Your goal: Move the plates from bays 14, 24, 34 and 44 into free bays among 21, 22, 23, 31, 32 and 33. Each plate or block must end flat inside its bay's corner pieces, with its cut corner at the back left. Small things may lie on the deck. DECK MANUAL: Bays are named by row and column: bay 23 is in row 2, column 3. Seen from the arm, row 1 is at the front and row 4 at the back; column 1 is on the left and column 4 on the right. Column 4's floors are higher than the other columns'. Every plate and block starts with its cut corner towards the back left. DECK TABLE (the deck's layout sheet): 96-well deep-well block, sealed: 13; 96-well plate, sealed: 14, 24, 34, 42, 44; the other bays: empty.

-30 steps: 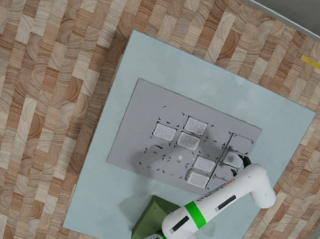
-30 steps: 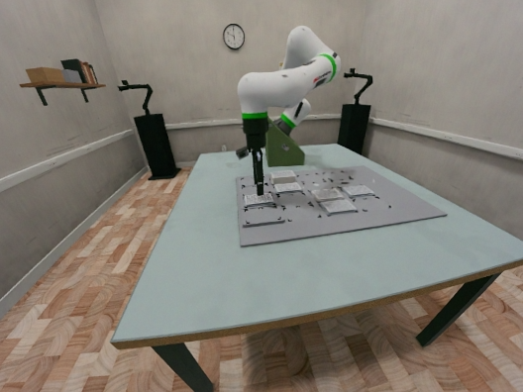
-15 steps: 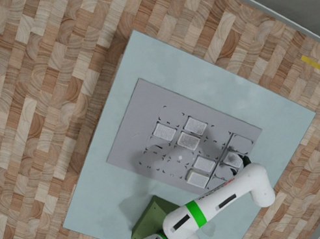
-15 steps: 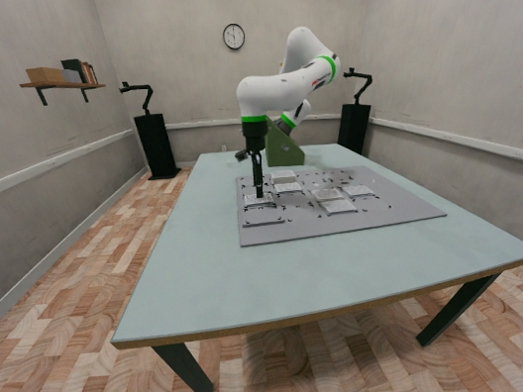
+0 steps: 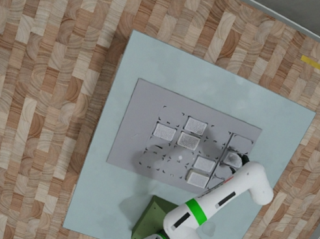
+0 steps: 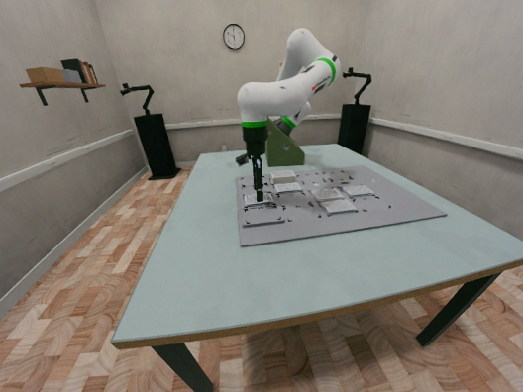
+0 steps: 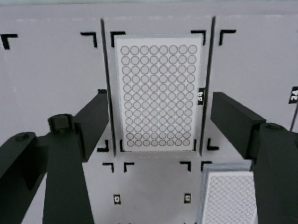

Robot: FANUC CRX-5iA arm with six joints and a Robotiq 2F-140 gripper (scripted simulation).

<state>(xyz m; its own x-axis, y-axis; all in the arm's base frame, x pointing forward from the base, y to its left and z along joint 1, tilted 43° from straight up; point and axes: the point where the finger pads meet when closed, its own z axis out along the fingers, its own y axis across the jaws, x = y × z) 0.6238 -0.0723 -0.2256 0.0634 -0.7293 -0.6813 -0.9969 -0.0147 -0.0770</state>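
Right now my hand is 50 mm above the sealed 96-well plate. Round my hand: small white patch 140 mm behind, 320 mm to the left, 70 mm below; then sealed deep-well block 220 mm behind, 150 mm to the left, 50 mm below; then small white round thing 110 mm behind, 240 mm to the left, 70 mm below.
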